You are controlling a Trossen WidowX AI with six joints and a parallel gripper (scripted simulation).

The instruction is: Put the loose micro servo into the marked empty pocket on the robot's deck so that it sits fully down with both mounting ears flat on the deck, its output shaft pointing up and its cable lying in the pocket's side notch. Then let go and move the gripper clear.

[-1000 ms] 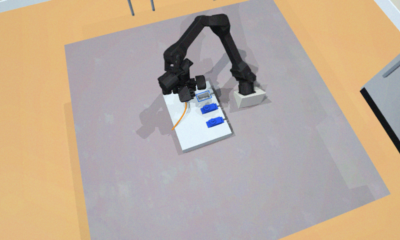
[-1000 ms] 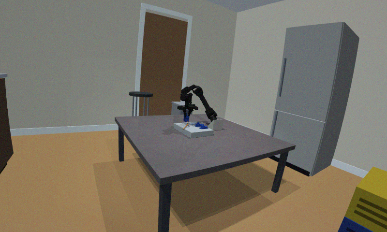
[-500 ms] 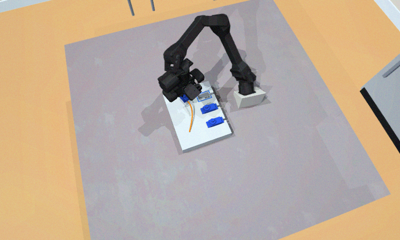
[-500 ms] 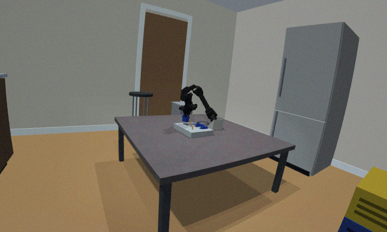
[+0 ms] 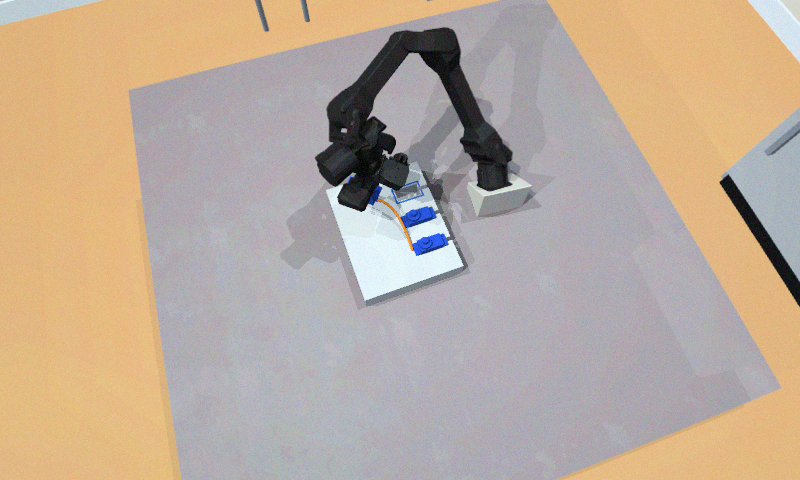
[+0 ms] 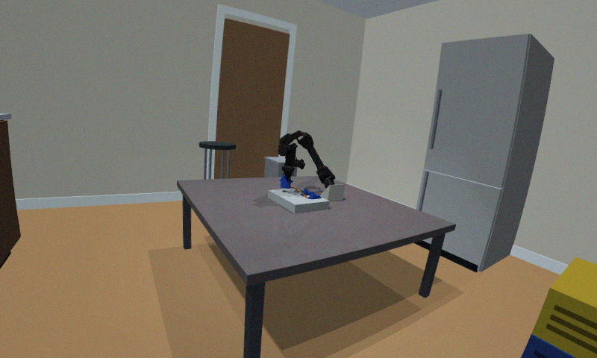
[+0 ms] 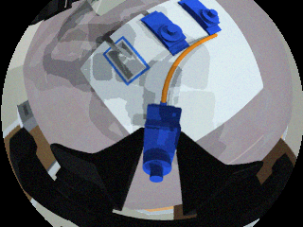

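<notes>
The white deck is 10 cm below my gripper tip, 7 cm to the left of it and 1 cm ahead of it.
</notes>
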